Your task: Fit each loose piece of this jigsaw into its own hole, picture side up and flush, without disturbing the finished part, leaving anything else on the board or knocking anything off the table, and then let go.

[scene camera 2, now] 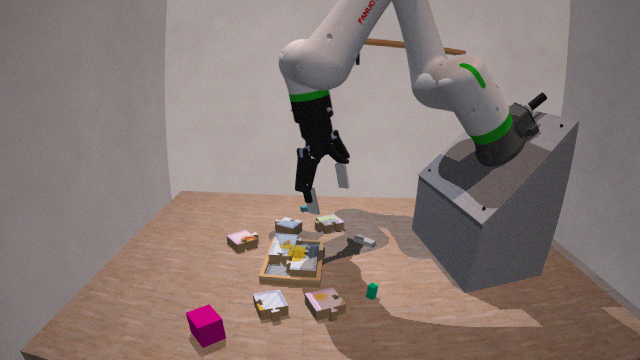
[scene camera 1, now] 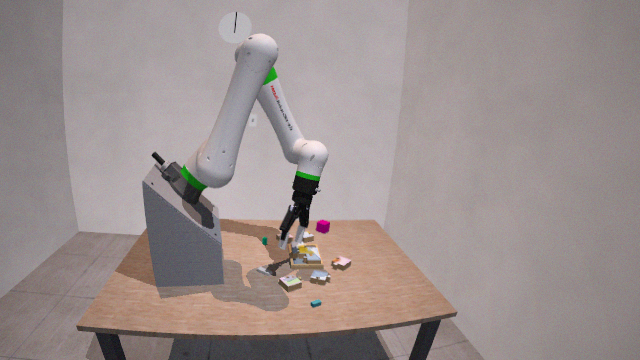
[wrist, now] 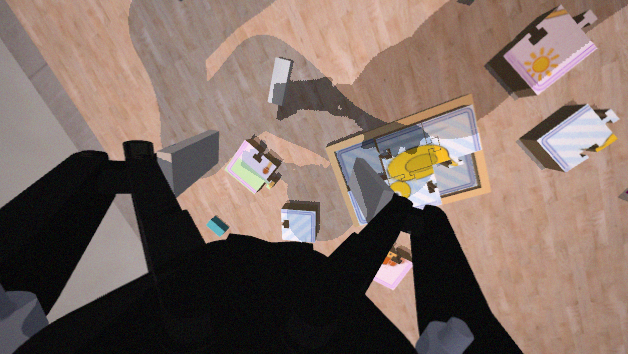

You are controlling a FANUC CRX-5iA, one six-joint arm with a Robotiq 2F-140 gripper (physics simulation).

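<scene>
My gripper (scene camera 1: 291,240) (scene camera 2: 328,194) (wrist: 288,159) is open and empty above the table; in the wrist view one finger covers part of the board. The wooden-framed board (scene camera 1: 307,267) (scene camera 2: 290,281) (wrist: 484,175) holds joined pieces with a yellow duck (scene camera 1: 305,249) (scene camera 2: 297,252) (wrist: 420,162), and gaps show at two opposite corners. Two blue-striped loose pieces lie picture side up: a plain one (scene camera 1: 320,276) (scene camera 2: 288,225) (wrist: 302,224) and one with a yellow corner (scene camera 1: 307,236) (scene camera 2: 270,302) (wrist: 575,135), on opposite sides of the board.
Around the board lie a pink sun piece (scene camera 2: 326,301) (wrist: 555,65), a pink-green piece (scene camera 1: 290,283) (scene camera 2: 329,223) (wrist: 250,167) and a pink-orange piece (scene camera 1: 342,262) (scene camera 2: 242,240) (wrist: 394,275). Grey (scene camera 2: 364,240) (wrist: 280,80), teal (scene camera 1: 316,303) (wrist: 218,226), green (scene camera 2: 372,291) and magenta (scene camera 1: 323,226) (scene camera 2: 206,325) blocks also lie there.
</scene>
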